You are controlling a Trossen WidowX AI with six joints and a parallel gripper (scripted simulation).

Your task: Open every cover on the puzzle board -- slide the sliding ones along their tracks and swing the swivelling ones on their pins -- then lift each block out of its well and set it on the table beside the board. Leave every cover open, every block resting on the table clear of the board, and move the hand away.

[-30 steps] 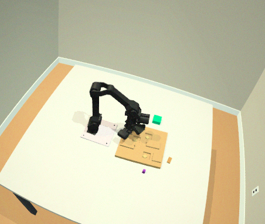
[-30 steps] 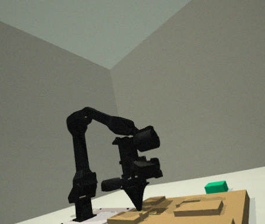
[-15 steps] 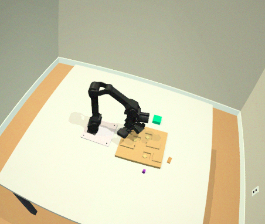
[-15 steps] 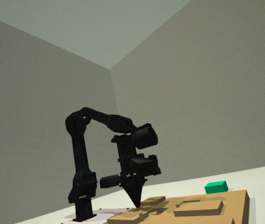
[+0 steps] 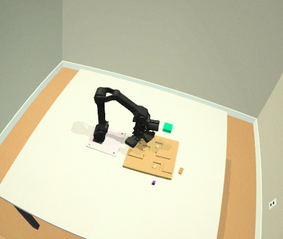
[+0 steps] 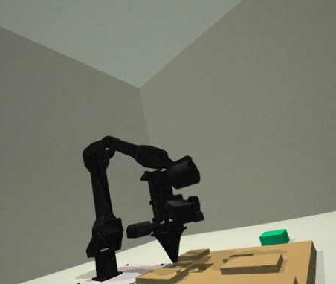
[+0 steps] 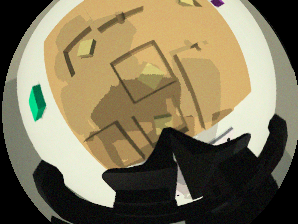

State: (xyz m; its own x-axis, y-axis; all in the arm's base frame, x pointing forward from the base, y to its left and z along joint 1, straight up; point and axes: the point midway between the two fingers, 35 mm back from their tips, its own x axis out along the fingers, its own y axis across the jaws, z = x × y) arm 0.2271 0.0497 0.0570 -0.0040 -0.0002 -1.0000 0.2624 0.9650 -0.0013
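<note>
Right now my gripper tip is 15 cm short of the green block, 23 cm to the right of it and 2 cm above it. Round my gripper tip: purple block (18 cm ahead, 22 cm to the right, 2 cm below); orange block (32 cm ahead, 7 cm to the right, 3 cm below).
</note>
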